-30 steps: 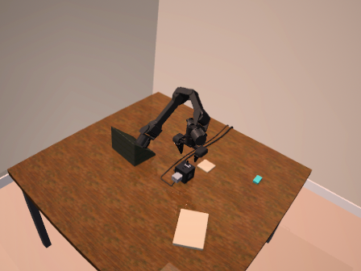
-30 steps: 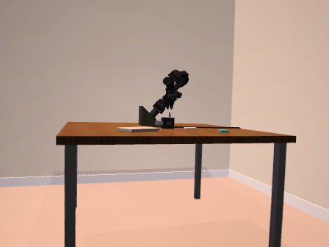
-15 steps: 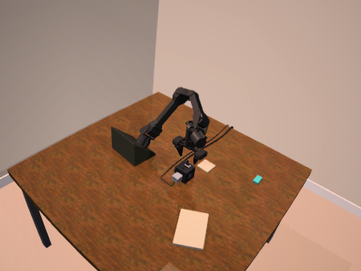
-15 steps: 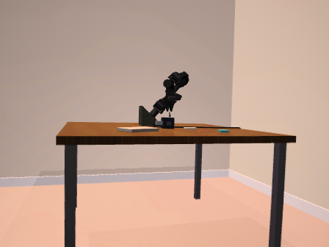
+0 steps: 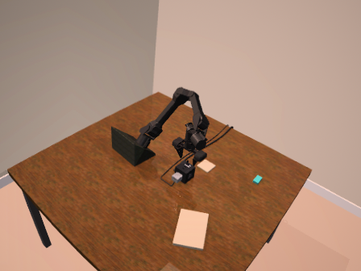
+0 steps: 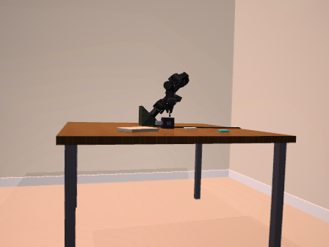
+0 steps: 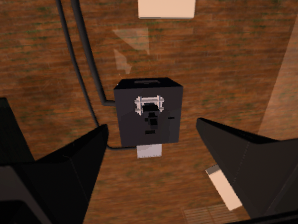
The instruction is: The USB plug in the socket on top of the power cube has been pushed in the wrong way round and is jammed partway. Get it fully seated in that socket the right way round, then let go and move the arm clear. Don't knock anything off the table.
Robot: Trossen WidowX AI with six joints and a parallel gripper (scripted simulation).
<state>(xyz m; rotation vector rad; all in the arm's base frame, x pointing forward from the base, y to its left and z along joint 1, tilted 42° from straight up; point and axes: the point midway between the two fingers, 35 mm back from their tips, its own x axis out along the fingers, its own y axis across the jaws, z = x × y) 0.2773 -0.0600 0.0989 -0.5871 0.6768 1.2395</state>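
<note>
Right now the USB plug is 20 mm below my gripper tip. Round my gripper tip: teal block (350 mm ahead, 220 mm to the left, 100 mm below); then tan book (210 mm ahead, 290 mm to the right, 100 mm below); then small tan card (50 mm ahead, 140 mm to the left, 100 mm below).
</note>
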